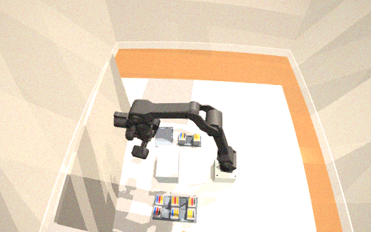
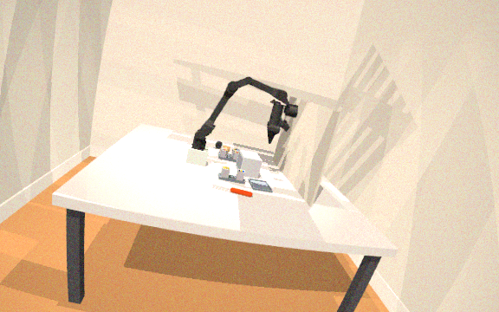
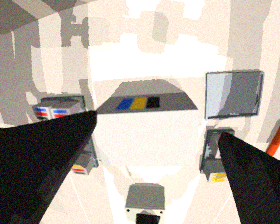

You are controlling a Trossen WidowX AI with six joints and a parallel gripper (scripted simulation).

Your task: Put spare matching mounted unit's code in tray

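The grey spare is 160 mm to the right of my gripper tip, 150 mm below it and 120 mm behind it. Also, from my gripper tip: pale-blue tray 190 mm below, 160 mm to the right, 10 mm behind; mounted unit 140 mm below, 80 mm behind, 20 mm to the left.
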